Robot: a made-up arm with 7 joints.
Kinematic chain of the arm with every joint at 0, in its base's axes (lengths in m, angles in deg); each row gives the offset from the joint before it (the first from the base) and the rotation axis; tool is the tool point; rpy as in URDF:
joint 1: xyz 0 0 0.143 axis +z
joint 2: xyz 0 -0.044 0.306 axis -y
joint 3: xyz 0 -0.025 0.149 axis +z
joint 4: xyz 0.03 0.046 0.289 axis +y
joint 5: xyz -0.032 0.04 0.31 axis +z
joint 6: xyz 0 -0.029 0.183 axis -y
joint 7: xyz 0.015 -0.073 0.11 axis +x
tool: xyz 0 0 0 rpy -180 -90 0
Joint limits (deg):
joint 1: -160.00..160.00
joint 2: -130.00..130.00
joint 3: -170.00..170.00
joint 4: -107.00..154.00
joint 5: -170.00..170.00
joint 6: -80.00..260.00
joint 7: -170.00..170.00
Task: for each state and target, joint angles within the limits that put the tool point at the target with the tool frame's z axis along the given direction. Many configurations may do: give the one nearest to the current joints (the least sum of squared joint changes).
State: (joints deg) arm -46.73 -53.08 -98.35 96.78 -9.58 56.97 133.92
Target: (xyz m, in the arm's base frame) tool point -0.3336 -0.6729 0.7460 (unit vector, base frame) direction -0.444 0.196 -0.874
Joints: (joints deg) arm -47.91 -34.67 -83.12 97.63 6.60 19.86 133.92
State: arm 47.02 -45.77 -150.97 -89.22 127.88 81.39 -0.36
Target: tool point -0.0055 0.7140 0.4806 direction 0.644 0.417 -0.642
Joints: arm 81.68 -36.86 -155.66 -96.25 100.42 30.11 -0.36
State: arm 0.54 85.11 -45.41 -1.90 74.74 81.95 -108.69
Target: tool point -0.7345 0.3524 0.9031 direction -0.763 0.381 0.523
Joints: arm -36.04 76.56 -12.31 19.57 91.56 94.06 -108.69
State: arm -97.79 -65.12 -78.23 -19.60 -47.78 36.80 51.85
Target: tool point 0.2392 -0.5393 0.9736 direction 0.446 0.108 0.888
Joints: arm -121.28 -30.98 -80.57 -57.58 -68.42 43.75 51.85
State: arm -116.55 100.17 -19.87 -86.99 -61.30 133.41 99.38
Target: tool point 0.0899 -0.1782 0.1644 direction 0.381 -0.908 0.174
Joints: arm -157.65 130.00 -28.00 -106.88 -89.82 159.10 99.38
